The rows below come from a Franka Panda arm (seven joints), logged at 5 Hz.
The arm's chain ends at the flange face. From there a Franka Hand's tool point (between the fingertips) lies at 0.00 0.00 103.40 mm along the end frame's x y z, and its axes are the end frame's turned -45 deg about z.
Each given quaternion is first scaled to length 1.
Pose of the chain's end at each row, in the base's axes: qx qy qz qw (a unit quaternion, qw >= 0); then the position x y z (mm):
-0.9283 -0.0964 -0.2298 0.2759 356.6 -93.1 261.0
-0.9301 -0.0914 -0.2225 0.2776 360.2 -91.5 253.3
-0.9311 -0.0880 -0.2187 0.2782 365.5 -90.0 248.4
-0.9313 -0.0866 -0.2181 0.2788 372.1 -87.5 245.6
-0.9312 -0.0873 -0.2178 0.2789 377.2 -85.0 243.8
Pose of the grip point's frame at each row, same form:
-0.8208 -0.4443 -0.3179 0.1670 395.2 -35.6 184.3
-0.8243 -0.4404 -0.3118 0.1713 397.7 -33.9 176.1
-0.8266 -0.4376 -0.3085 0.1733 402.6 -32.4 170.9
-0.8272 -0.4364 -0.3082 0.1741 409.1 -29.9 168.1
-0.8269 -0.4370 -0.3080 0.1743 414.1 -27.4 166.3

